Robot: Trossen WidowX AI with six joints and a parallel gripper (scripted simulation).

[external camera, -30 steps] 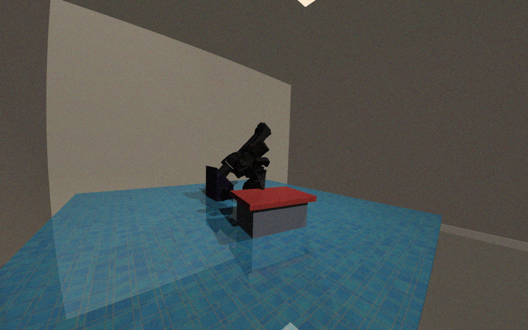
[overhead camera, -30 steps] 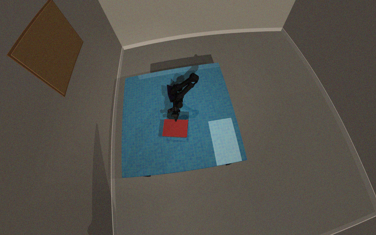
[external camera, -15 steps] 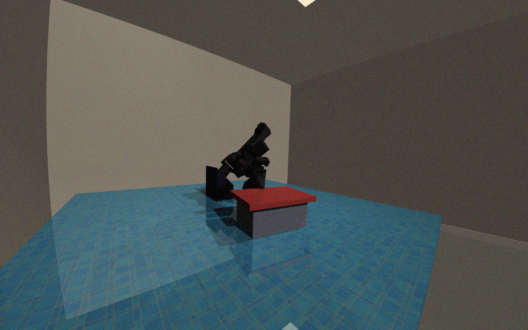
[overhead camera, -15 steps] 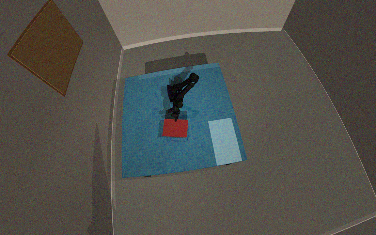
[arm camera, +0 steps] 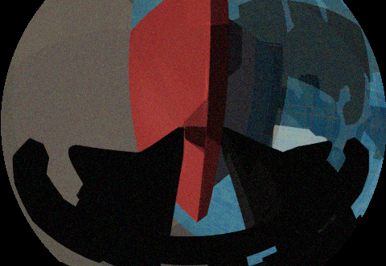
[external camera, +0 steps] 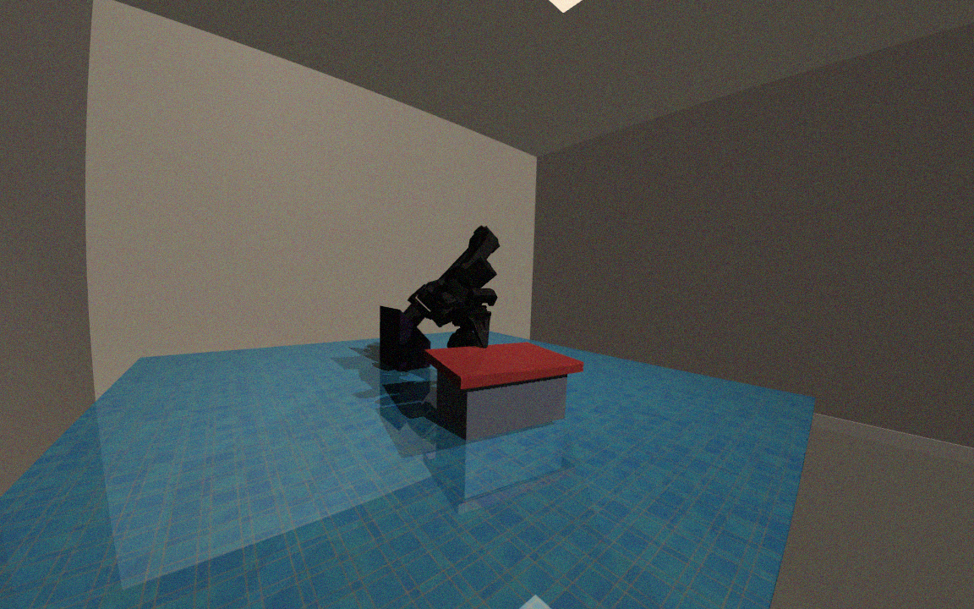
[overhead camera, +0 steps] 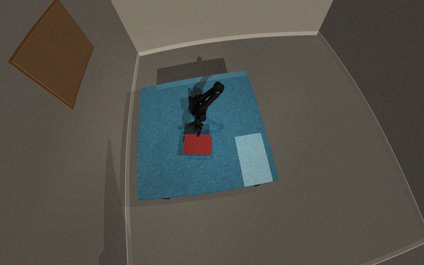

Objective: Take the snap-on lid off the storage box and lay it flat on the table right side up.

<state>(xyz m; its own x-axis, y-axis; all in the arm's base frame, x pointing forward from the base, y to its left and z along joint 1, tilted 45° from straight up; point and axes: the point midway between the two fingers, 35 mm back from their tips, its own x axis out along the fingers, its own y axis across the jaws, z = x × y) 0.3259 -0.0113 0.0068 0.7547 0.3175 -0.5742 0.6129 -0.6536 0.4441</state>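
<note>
Now: gripper tip 7 cm short of the red lid and 2 cm to the left of it. From my gripper tip the other things lie so: storage box: 7 cm ahead, 5 cm below, 2 cm to the right.
</note>
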